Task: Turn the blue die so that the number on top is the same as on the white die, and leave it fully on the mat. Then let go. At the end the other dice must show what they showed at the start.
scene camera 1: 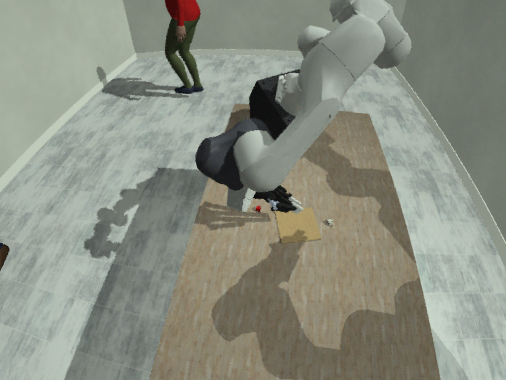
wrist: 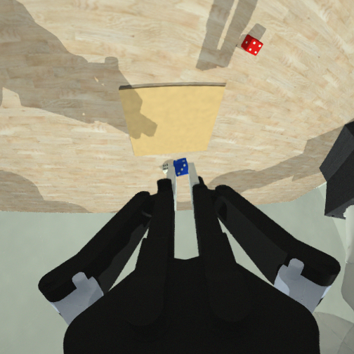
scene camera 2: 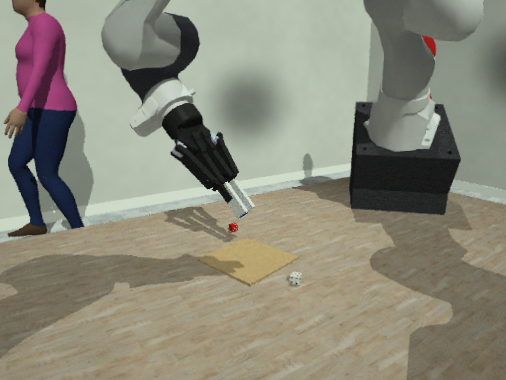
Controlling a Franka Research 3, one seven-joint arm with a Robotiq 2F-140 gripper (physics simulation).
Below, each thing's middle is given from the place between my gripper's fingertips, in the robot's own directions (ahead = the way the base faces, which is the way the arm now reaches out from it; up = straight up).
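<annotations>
Tan mat (scene camera 2: 248,261): 90 mm below my hand, 10 mm left of it.
</annotations>
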